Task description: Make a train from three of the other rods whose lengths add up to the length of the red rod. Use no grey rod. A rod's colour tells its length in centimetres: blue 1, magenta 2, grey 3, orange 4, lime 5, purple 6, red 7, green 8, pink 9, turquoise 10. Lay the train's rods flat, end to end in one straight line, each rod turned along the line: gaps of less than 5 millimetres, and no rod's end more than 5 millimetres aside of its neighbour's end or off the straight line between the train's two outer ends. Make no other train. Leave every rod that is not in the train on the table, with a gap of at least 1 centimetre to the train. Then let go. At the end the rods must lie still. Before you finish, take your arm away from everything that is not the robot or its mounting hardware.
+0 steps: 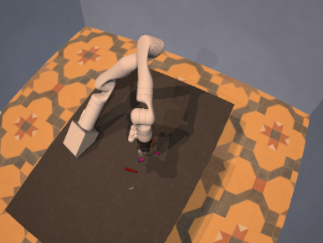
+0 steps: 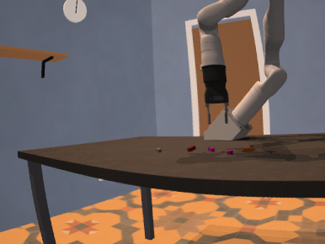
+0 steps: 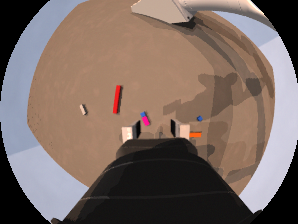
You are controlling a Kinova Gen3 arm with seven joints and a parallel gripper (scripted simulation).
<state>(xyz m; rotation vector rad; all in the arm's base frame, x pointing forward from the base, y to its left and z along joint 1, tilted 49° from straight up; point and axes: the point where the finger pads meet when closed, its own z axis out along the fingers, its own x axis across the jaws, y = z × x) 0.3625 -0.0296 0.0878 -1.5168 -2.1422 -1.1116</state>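
My hand is 110 mm to the right of the orange rod and 100 mm above it. The rest, counted from my hand: red rod (10 mm behind, 110 mm to the right, 100 mm below); then grey rod (50 mm ahead, 200 mm to the right, 100 mm below).
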